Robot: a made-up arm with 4 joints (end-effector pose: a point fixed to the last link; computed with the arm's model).
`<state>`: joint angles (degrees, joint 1 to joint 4).
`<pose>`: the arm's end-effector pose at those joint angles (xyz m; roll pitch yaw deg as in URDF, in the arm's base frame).
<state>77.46 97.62 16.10 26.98</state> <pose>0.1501 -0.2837 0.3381 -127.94 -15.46 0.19</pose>
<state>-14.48 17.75 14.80 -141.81</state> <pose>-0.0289 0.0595 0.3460 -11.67 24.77 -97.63</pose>
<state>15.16 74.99 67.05 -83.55</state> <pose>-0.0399 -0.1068 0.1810 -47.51 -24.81 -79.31</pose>
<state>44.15 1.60 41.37 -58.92</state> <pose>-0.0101 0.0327 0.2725 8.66 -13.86 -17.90</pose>
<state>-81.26 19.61 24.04 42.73</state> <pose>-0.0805 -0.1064 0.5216 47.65 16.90 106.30</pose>
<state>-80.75 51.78 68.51 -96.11</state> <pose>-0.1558 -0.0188 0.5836 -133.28 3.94 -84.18</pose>
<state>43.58 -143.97 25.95 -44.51</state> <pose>-0.1630 -0.2597 0.4563 133.81 -47.54 13.01</pose>
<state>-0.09 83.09 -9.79 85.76</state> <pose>0.0732 -0.1927 0.3246 58.91 69.17 -128.25</pose>
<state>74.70 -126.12 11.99 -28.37</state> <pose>-0.1400 -0.1675 0.3683 165.02 -71.21 -47.66</pose>
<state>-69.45 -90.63 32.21 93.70</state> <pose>0.1538 -0.0887 0.5269 36.98 -51.89 16.15</pose>
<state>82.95 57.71 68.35 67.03</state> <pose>0.1922 -0.1740 0.3121 -83.26 14.87 34.72</pose>
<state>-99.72 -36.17 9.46 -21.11</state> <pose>0.0716 0.0247 0.5849 51.38 77.56 25.06</pose>
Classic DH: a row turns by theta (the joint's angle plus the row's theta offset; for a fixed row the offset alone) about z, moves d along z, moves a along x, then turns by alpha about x. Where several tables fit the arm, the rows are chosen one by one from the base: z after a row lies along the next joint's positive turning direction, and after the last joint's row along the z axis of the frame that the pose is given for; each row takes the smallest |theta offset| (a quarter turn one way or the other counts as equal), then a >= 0, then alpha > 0; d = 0 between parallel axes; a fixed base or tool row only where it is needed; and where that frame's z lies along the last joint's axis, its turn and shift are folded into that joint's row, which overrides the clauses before.
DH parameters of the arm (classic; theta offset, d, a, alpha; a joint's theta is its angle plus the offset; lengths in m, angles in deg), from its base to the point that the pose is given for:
base (fixed): 0 0.454 0.0706 90
joint 1: -90 0.1653 0.0147 90
joint 2: 0 0.0749 -0.0041 90
joint 3: 49.32 0.1513 0.0321 -108.31
joint 4: -9.13 0.0343 0.0539 29.95
tool (fixed): -134.45 -0.1219 0 0

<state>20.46 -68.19 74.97 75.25</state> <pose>-0.0653 -0.0600 0.4616 -59.65 -51.12 156.22</pose>
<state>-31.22 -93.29 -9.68 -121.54</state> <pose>0.1345 -0.1236 0.6939 -147.73 64.00 85.59</pose>
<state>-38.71 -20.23 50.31 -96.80</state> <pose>-0.0266 0.0687 0.5843 -88.03 58.83 -126.30</pose>
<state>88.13 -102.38 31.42 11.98</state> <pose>-0.0506 -0.0961 0.3153 -104.88 -44.79 -169.17</pose>
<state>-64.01 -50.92 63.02 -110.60</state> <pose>0.1580 0.0012 0.6582 -134.04 22.41 178.24</pose>
